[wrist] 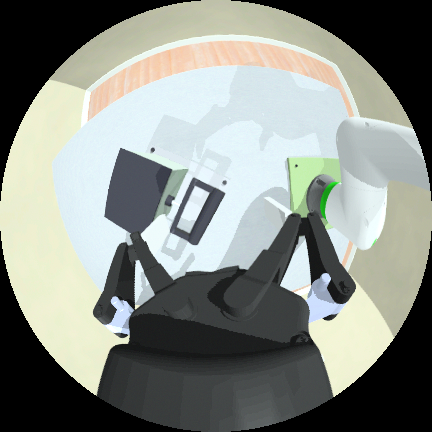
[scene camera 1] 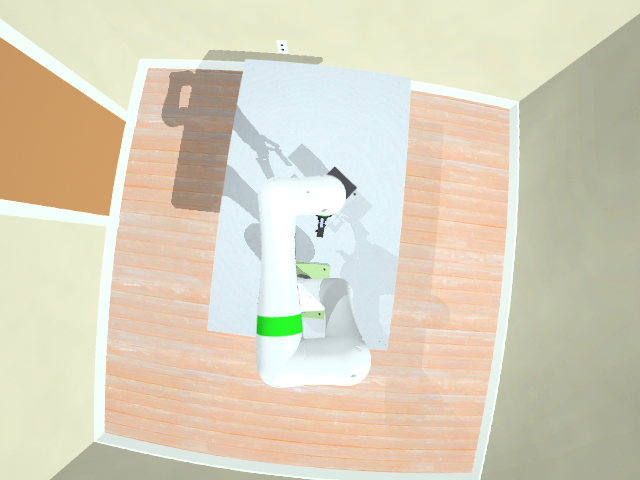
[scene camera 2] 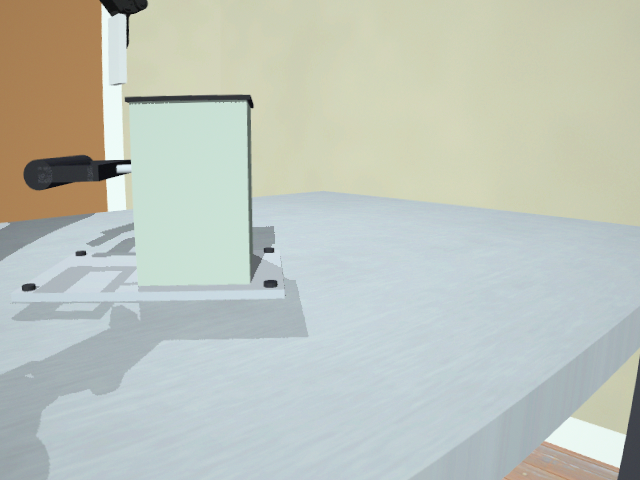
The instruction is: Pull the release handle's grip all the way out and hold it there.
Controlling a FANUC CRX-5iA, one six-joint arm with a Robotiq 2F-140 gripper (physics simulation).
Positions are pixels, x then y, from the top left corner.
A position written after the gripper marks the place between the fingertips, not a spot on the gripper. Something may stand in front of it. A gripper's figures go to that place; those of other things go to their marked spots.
The gripper (wrist: 214, 214) is 19 cm from the lens. A bolted base plate (wrist: 198, 171): 36 cm from the lens.
